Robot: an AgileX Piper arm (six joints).
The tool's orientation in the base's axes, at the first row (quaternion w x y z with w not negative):
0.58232 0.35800 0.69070 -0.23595
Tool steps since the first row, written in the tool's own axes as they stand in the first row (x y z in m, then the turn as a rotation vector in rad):
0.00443 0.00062 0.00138 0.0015 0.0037 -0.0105
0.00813 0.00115 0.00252 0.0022 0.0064 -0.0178
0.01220 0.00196 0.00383 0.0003 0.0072 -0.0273
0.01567 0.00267 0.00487 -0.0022 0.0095 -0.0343
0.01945 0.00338 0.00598 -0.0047 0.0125 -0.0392
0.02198 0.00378 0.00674 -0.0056 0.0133 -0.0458
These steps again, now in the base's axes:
0.00106 0.00034 -0.00455 -0.0039 0.0105 0.0011
0.00195 0.00064 -0.00834 -0.0065 0.0178 0.0022
0.00314 0.00108 -0.01250 -0.0118 0.0249 0.0061
0.00412 0.00151 -0.01603 -0.0143 0.0310 0.0102
0.00513 0.00197 -0.01988 -0.0150 0.0360 0.0140
0.00575 0.00221 -0.02247 -0.0185 0.0412 0.0163

